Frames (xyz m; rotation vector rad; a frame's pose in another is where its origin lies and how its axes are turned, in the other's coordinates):
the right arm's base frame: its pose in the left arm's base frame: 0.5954 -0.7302 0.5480 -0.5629 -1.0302 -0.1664
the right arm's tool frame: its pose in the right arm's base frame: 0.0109 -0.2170 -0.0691 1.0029 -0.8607 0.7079
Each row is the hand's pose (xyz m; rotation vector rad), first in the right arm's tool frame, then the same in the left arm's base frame.
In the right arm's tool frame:
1: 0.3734 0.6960 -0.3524 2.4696 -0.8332 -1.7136
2: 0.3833 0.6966 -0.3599 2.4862 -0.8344 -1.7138
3: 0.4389 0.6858 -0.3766 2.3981 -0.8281 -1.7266
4: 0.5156 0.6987 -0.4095 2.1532 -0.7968 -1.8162
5: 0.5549 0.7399 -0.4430 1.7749 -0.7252 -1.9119
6: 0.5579 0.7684 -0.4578 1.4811 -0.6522 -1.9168
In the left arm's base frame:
1: 0.2681 -0.1875 0.3296 2.7100 0.7653 0.5689
2: 0.2695 -0.1762 0.3346 2.7149 0.7839 0.5670
3: 0.2675 -0.1360 0.3778 2.6903 0.6907 0.5610
4: 0.2552 -0.0619 0.4165 2.6114 0.4676 0.4734
5: 0.2401 0.0020 0.4095 2.4472 0.1495 0.3426
6: 0.2325 0.0260 0.3893 2.2788 -0.0947 0.2811

